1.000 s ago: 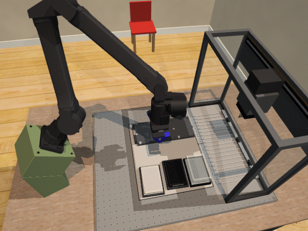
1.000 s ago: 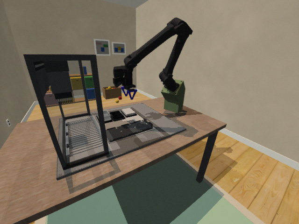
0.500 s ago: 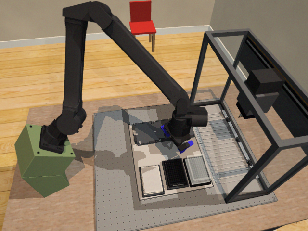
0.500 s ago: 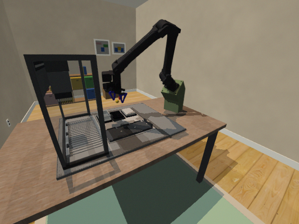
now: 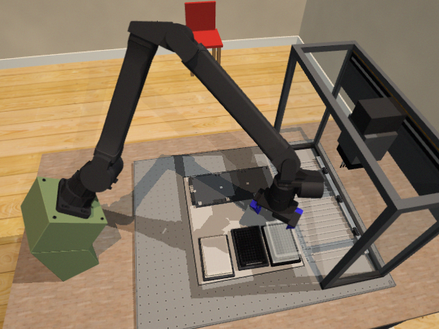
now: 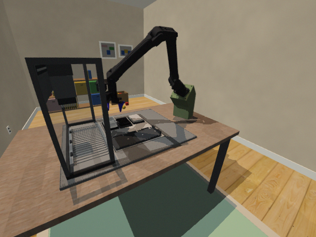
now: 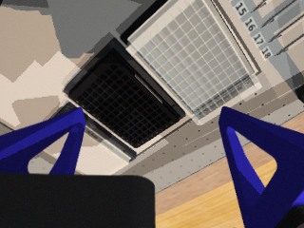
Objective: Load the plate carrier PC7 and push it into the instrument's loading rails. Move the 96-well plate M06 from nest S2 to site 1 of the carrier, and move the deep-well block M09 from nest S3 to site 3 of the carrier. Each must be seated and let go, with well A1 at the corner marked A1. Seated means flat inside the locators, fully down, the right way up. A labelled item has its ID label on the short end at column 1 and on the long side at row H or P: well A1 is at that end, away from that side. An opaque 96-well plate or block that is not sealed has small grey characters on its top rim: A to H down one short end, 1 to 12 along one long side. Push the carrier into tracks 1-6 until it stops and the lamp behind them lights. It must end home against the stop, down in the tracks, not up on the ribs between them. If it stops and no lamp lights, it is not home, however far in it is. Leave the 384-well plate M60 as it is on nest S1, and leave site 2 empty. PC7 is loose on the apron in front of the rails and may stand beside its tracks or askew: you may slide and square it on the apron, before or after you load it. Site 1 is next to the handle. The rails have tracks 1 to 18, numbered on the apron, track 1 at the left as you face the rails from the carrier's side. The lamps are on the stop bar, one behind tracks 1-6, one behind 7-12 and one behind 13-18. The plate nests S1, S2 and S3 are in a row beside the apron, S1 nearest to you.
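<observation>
My gripper is now 11 cm above the clear 96-well plate M06, 4 cm short of it and 3 cm to the left of it. The rest, counted from my hand: white 384-well plate M60: 18 cm behind, 12 cm below, 4 cm to the right; then nest S2: 13 cm below, 7 cm behind, 3 cm to the right; then nest S3: 13 cm below, 4 cm ahead, 3 cm to the right.
</observation>
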